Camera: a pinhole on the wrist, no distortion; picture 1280 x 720 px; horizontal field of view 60.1 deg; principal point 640.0 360.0 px. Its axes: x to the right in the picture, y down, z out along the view. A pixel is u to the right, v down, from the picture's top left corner.
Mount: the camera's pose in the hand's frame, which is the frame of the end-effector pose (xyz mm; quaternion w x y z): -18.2 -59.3 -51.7 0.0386 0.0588 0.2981 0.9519
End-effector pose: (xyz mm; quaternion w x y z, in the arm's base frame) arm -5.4 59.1 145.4 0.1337 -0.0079 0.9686 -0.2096
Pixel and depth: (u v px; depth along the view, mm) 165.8 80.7 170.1
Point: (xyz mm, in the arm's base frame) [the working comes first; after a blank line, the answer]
In the camera's frame: -72.9 -42.9 170.1

-63.9 89.0 50.3
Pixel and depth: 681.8 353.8 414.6
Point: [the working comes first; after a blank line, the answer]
In the camera's frame: 15.7 -2.3 414.6

55.4 103.9 -183.9
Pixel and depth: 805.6 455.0 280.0
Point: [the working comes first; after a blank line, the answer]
In the camera's frame: 41.9 24.0 280.0

70.9 58.2 -52.8
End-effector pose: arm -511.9 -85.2 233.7 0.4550 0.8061 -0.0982 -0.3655
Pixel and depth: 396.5 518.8 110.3
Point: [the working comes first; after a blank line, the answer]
In the camera's frame: -24.3 15.8 110.3

-530.4 -117.7 198.9
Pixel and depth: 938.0 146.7 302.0
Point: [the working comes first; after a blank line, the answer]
In the camera's frame: 81.3 -58.2 302.0

-636.8 -264.1 342.6
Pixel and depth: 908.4 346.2 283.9
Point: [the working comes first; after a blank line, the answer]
In the camera's frame: 68.9 -3.5 283.9

-651.6 -246.2 288.4
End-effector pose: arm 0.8 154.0 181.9 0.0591 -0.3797 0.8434 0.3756
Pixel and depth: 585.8 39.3 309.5
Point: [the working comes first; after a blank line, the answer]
In the camera's frame: -15.2 -89.7 309.5

-184.2 309.6 170.5
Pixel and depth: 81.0 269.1 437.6
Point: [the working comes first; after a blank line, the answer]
In the camera's frame: -221.1 -36.0 437.6

-364.2 260.7 6.4
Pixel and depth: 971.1 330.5 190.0
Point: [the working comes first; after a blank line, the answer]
In the camera's frame: 56.9 -5.1 190.0

-24.2 279.4 159.9
